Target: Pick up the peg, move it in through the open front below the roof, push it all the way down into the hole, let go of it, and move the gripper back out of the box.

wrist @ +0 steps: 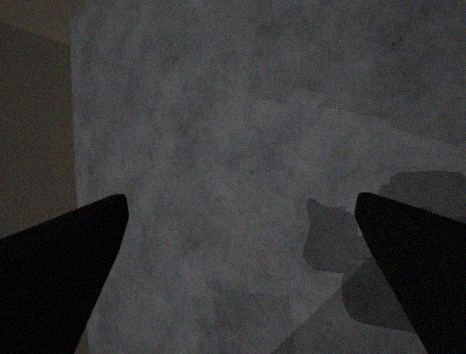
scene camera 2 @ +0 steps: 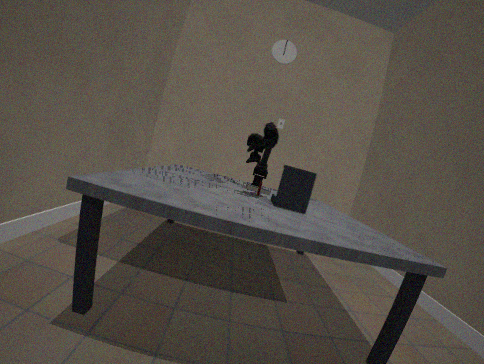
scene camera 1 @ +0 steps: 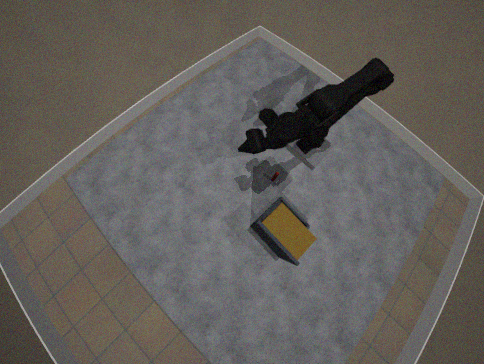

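Where they show: gripper, between the fingertips: (wrist: 243, 204) (scene camera 2: 247, 157) (scene camera 1: 247, 148); arm's base, origin of its link: (scene camera 2: 256, 185) (scene camera 1: 305, 145).
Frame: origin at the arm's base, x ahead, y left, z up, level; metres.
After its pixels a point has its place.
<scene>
The red peg (scene camera 1: 275, 176) @[z 0.029, x 0.217, y 0.033 m] (scene camera 2: 259, 187) @[z 0.015, x 0.218, y 0.028 m] stands on the table between the arm's base and the box. It does not show in the wrist view. The box (scene camera 2: 296, 189) @[z 0.071, x 0.399, y 0.203 m] has dark grey walls and a yellow roof (scene camera 1: 290, 230) @[z 0.169, x 0.346, y 0.196 m]. Its hole is hidden from these views. My gripper (scene camera 1: 251, 131) (scene camera 2: 248, 155) @[z 0.161, x 0.284, y -0.077 m] (wrist: 243, 204) @[z 0.161, x 0.284, y -0.077 m] is open and empty, its fingers wide apart. It is raised above the table, well apart from the peg and the box. In scene camera 1 it shows up and to the left of the peg.
The grey tabletop (scene camera 1: 200, 225) @[z -0.033, x 0.557, y 0.001 m] (scene camera 2: 175, 200) @[z -0.033, x 0.818, y -0.205 m] (wrist: 200, 125) @[z -0.033, x 0.491, y -0.179 m] bears shadows of the arm. The arm (scene camera 1: 340, 102) @[z 0.372, x 0.124, y 0.032 m] (scene camera 2: 270, 135) @[z 0.309, x 0.242, y 0.013 m] is folded above its base, near the peg. A table edge shows at the left of the wrist view.
</scene>
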